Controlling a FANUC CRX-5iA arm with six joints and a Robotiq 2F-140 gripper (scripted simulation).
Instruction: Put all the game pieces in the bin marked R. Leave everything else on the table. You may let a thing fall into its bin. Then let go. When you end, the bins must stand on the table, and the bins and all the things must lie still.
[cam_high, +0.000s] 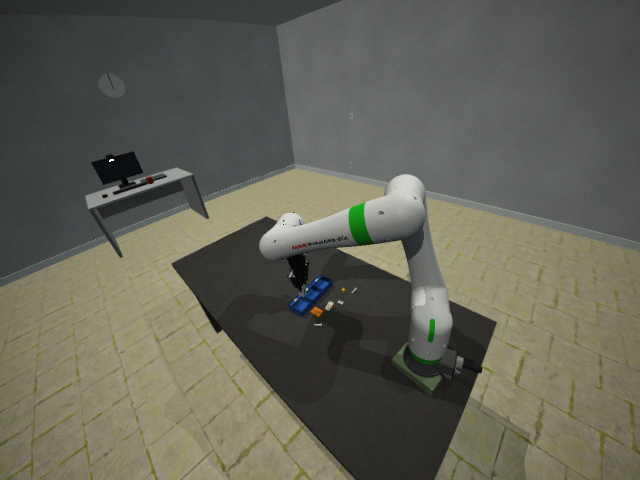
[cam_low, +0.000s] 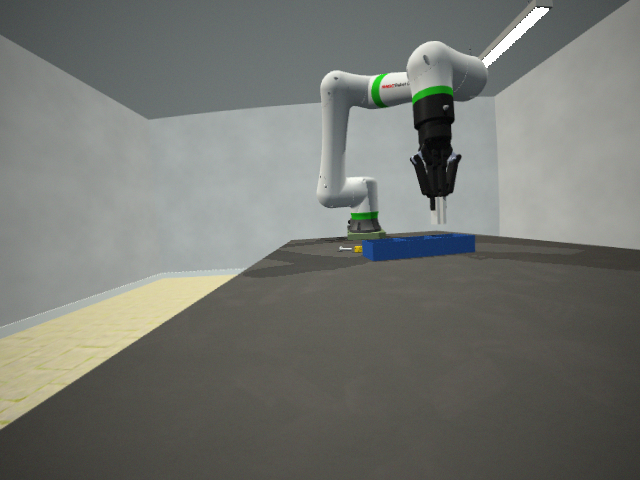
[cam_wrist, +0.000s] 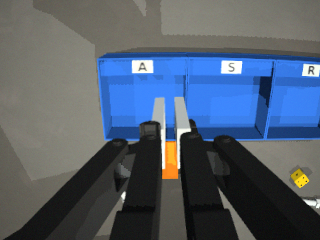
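The yellow die lies 16 cm to the right of my hand, 13 cm behind it and 9 cm below it. Round my hand: white domino (12 cm behind, 10 cm below, 5 cm to the right); orange tile (10 cm below, 8 cm behind, 2 cm to the left); blue bin (8 cm below, 6 cm to the right, 1 cm behind).
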